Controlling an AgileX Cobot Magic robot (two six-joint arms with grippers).
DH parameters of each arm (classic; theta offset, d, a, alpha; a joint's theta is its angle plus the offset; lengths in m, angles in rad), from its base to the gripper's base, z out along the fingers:
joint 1: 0 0.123 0 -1.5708
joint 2: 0.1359 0 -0.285 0
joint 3: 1.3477 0 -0.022 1.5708
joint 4: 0 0.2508 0 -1.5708
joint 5: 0 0 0.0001 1.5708
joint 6: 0 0.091 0 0
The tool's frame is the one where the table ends.
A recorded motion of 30 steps. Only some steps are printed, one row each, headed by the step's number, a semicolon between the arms.
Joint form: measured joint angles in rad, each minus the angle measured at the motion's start. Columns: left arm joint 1, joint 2, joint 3, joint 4, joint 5, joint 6; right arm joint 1, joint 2, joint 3, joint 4, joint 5, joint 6.
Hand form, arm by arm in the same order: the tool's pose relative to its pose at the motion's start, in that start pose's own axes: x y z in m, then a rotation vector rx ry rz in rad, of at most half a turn. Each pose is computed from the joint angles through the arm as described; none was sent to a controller.
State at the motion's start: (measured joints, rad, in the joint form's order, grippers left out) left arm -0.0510 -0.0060 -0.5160 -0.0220 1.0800 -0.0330; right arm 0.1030 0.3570 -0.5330 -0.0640 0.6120 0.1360
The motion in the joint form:
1: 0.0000 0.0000 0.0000 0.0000 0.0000 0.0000; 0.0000 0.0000 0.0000 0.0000 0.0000 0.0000
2: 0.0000 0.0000 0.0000 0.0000 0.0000 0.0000; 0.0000 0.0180 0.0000 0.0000 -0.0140 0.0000
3: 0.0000 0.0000 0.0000 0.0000 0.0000 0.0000; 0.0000 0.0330 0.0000 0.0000 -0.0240 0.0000
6: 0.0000 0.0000 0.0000 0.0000 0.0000 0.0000; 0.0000 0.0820 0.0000 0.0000 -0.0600 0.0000
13: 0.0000 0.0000 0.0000 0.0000 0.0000 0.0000; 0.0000 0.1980 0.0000 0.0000 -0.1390 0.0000
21: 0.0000 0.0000 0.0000 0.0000 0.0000 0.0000; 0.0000 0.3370 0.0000 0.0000 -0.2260 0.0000
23: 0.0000 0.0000 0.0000 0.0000 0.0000 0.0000; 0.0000 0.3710 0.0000 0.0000 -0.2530 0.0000
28: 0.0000 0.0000 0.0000 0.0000 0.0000 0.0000; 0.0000 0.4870 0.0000 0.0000 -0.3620 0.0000
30: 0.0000 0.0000 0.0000 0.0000 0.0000 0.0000; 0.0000 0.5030 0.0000 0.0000 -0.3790 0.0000
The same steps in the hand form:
1: 0.0000 0.0000 0.0000 0.0000 0.0000 0.0000; 0.0000 0.0000 0.0000 0.0000 0.0000 0.0000
2: 0.0000 0.0000 0.0000 0.0000 0.0000 0.0000; -0.0012 0.0003 0.0037 -0.0004 0.0041 -0.0007
3: 0.0000 0.0000 0.0000 0.0000 0.0000 0.0000; -0.0020 0.0005 0.0067 -0.0005 0.0091 -0.0012
6: 0.0000 0.0000 0.0000 0.0000 0.0000 0.0000; -0.0045 0.0013 0.0169 -0.0014 0.0222 -0.0029
13: 0.0000 0.0000 0.0000 0.0000 0.0000 0.0000; -0.0080 0.0029 0.0415 -0.0028 0.0595 -0.0065
21: 0.0000 0.0000 0.0000 0.0000 0.0000 0.0000; -0.0076 0.0044 0.0715 -0.0037 0.1119 -0.0103
23: 0.0000 0.0000 0.0000 0.0000 0.0000 0.0000; -0.0074 0.0048 0.0790 -0.0048 0.1190 -0.0110
28: 0.0000 0.0000 0.0000 0.0000 0.0000 0.0000; -0.0062 0.0063 0.1046 -0.0110 0.1267 -0.0129
30: 0.0000 0.0000 0.0000 0.0000 0.0000 0.0000; -0.0060 0.0065 0.1081 -0.0121 0.1258 -0.0131

